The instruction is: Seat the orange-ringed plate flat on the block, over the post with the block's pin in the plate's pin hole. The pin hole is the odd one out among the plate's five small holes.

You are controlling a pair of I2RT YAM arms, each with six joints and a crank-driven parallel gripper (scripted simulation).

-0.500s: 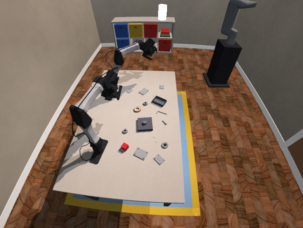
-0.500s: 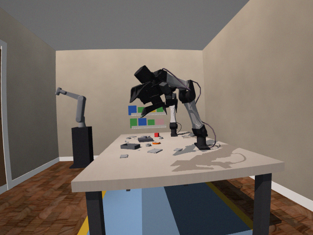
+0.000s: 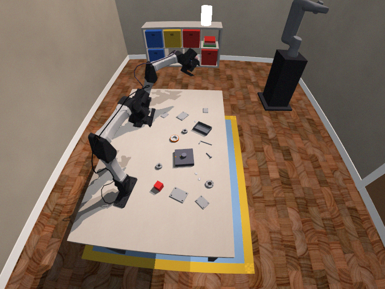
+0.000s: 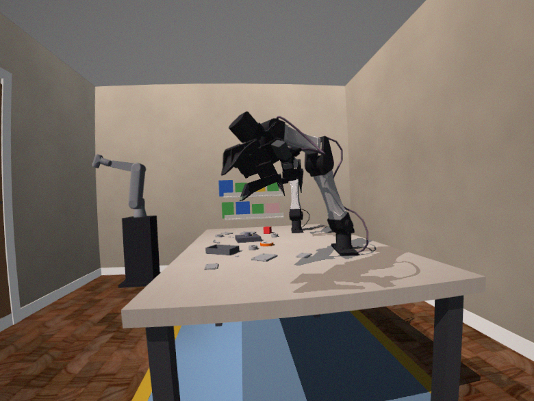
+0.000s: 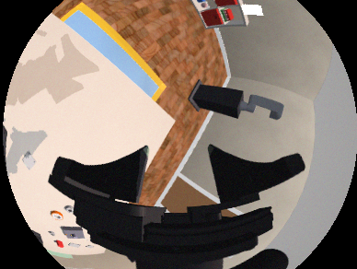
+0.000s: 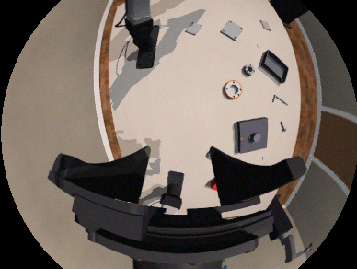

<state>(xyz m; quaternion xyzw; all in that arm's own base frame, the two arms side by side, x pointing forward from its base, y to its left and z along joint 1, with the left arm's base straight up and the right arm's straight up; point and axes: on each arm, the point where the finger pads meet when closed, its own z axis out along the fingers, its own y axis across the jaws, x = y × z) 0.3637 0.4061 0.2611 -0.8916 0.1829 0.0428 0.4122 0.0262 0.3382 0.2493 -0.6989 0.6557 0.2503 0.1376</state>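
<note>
The dark block lies 23 cm below my right hand, 21 cm ahead of it and 8 cm to the right of it. The rest, counted from my right hand: hex key 37 cm ahead, 25 cm below, 5 cm to the left; then bolt 41 cm ahead, 24 cm below, 7 cm to the right; then red cube 29 cm to the right, 23 cm below, 9 cm ahead.
</note>
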